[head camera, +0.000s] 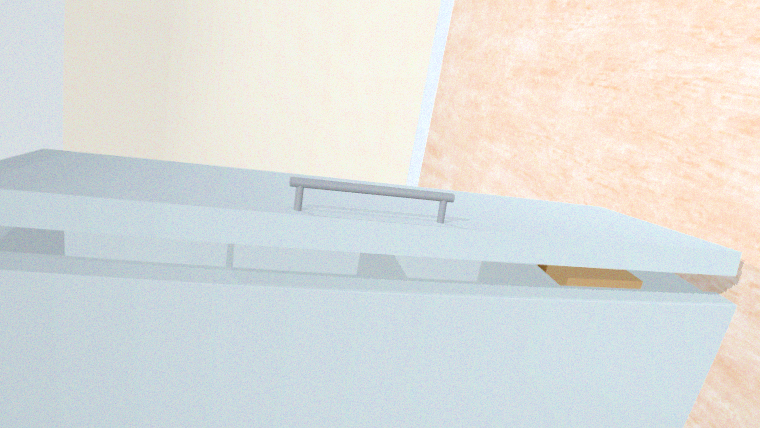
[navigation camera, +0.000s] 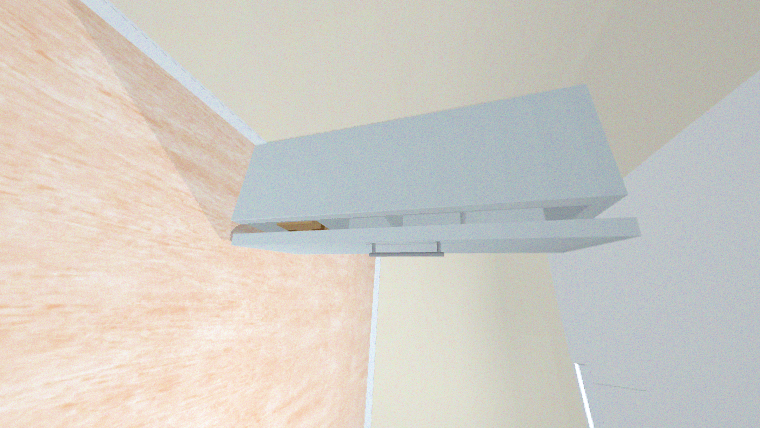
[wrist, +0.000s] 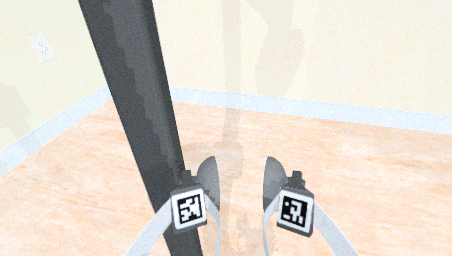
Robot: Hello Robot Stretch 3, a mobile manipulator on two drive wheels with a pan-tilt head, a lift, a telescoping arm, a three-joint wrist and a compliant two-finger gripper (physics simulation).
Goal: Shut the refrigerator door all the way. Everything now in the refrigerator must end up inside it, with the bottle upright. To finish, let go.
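Frame: origin at the robot's base, x down, y left, z ahead, level; metres.
Seen in the pictures: gripper, between the fingertips: (wrist: 240,175).
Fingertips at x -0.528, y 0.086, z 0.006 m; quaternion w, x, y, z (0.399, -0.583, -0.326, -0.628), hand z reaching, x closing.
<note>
Pixels of each thing's top centre, then the offset from my fingertips to it. "spot": a spot on its surface instead. Level surfaces: height alone.
- grey bar handle, a spot on its surface: (head camera: 372,189) (navigation camera: 406,254) spot: dx -0.516, dy -0.186, dz +1.059 m
- tan object, centre of its top: (head camera: 527,314) (navigation camera: 326,203) dx +0.131, dy +0.116, dz +1.498 m
- wood-look floor, height of its surface: dx +0.527 m
- wall outlet, centre of its top: (wrist: 36,34) dx +0.070, dy +0.984, dz -0.780 m
The refrigerator (head camera: 340,361) (navigation camera: 436,154) is pale blue-grey and shows turned on its side in the head and navigation views. Its door (head camera: 212,225) (navigation camera: 531,229) stands ajar, with a narrow gap along the cabinet's side. A grey bar handle (head camera: 372,189) (navigation camera: 406,254) is on the door's outer face. Through the gap a tan object (head camera: 600,277) (navigation camera: 302,225) shows in part, along with pale inner panels or bins. I cannot make out a bottle. My gripper (wrist: 240,175) is open and empty above the floor, apart from the refrigerator, which does not show in the wrist view.
A dark post (wrist: 145,115) slants past the left of the gripper. Beyond are the wood-look floor (wrist: 350,170) and cream walls with a white baseboard (wrist: 310,107). A wall outlet (wrist: 41,47) is at the upper left. A wall stands behind the refrigerator.
</note>
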